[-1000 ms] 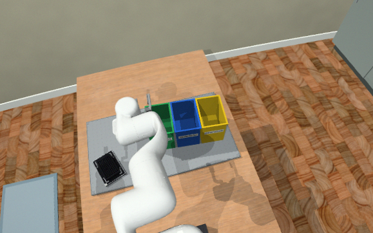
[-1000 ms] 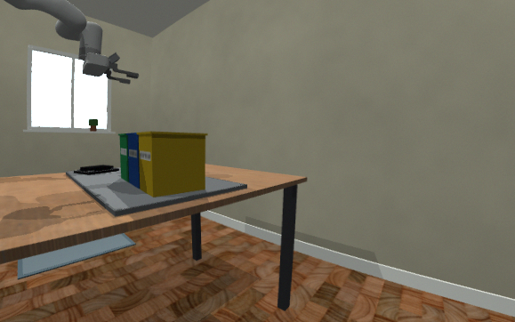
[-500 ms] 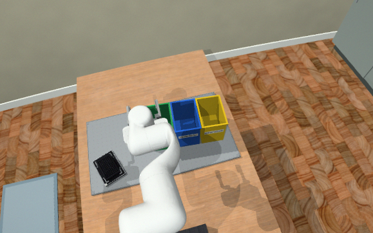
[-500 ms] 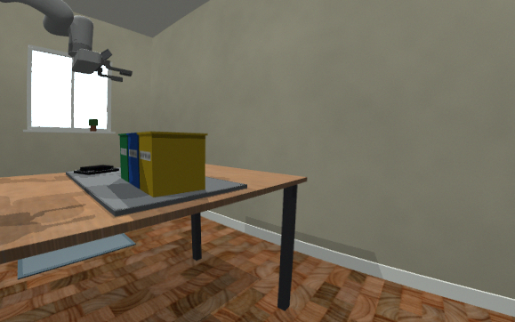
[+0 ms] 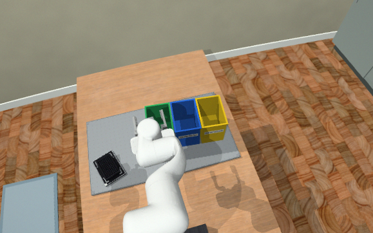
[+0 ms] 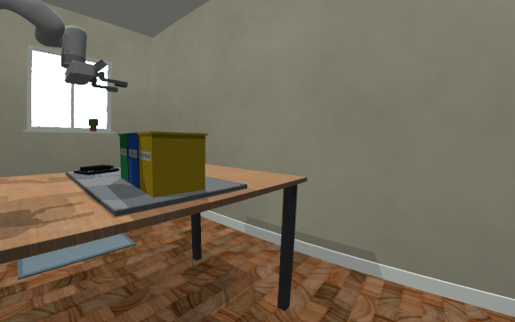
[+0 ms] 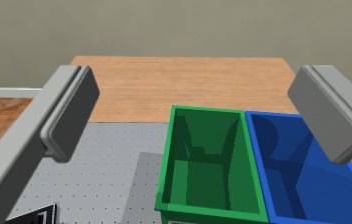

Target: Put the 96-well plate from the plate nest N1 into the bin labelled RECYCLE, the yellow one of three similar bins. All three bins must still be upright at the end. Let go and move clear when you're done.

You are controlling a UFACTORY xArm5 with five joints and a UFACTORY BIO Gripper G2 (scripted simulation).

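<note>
The black 96-well plate is 1 cm behind my hand, 28 cm to the left of it and 34 cm below it. The rest, counted from my hand: blue bin 9 cm ahead, 17 cm to the right, 27 cm below; then green bin 10 cm ahead, 4 cm to the right, 27 cm below; then yellow recycle bin 7 cm ahead, 31 cm to the right, 27 cm below.
</note>
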